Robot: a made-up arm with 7 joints.
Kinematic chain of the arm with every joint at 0, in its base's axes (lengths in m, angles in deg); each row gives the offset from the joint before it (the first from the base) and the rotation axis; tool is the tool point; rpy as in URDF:
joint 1: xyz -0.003 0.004 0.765 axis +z
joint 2: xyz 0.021 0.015 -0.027 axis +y
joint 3: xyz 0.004 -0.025 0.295 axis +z
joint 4: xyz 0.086 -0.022 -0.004 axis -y
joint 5: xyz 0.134 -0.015 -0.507 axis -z
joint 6: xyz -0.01 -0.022 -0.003 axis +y
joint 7: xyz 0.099 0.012 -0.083 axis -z
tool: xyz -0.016 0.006 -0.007 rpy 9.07 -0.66 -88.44
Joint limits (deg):
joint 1: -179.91..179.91
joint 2: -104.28..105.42
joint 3: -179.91..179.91
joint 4: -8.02..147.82
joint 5: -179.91..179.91
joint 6: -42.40..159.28
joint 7: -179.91..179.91
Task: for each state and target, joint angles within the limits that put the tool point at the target. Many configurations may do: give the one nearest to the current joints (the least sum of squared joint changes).
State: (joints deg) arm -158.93 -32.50 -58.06 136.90 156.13 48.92 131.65
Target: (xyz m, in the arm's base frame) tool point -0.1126 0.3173 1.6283
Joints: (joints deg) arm -156.90 -28.57 -34.52 132.12 158.57 34.64 131.77
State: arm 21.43 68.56 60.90 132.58 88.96 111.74 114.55
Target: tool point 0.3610 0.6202 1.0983
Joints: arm 15.87 51.84 74.76 117.05 77.67 142.02 113.92
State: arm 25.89 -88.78 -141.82 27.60 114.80 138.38 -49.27
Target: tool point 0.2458 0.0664 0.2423
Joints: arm 50.71 -104.28 -173.18 33.06 125.15 118.48 -49.37
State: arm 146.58 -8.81 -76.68 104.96 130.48 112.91 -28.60
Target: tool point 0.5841 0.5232 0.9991
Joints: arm 162.54 -42.92 -105.68 88.82 135.69 94.95 -28.22
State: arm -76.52 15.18 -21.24 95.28 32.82 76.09 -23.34
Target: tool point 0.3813 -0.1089 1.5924
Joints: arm -32.95 -4.31 20.34 136.83 35.96 49.52 -20.36
